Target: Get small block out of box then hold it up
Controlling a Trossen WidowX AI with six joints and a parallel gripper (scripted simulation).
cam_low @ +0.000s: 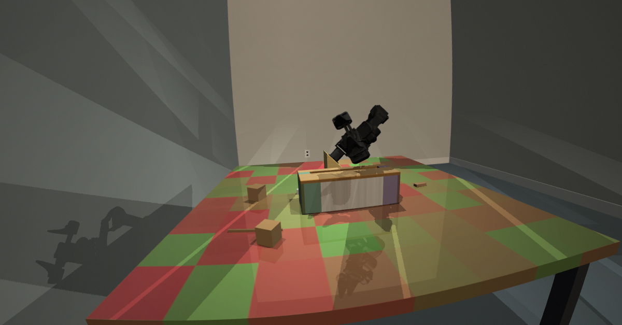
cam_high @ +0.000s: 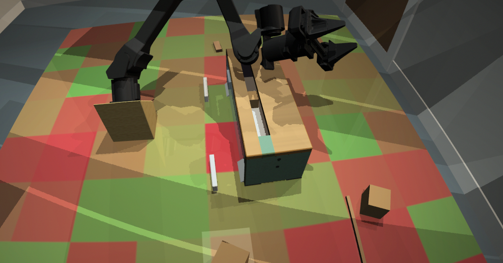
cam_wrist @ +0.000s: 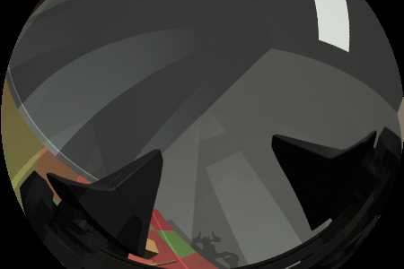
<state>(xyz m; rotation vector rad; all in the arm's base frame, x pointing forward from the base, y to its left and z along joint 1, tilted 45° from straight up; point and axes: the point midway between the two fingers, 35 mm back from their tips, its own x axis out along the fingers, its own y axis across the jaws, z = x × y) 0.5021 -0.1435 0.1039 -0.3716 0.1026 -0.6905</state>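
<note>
Right now the tan block is 230 mm below my gripper tip, 190 mm behind it and 50 mm to the left of it. Round my gripper tip: thin stick (320 mm below, 290 mm to the right, 20 mm ahead).
</note>
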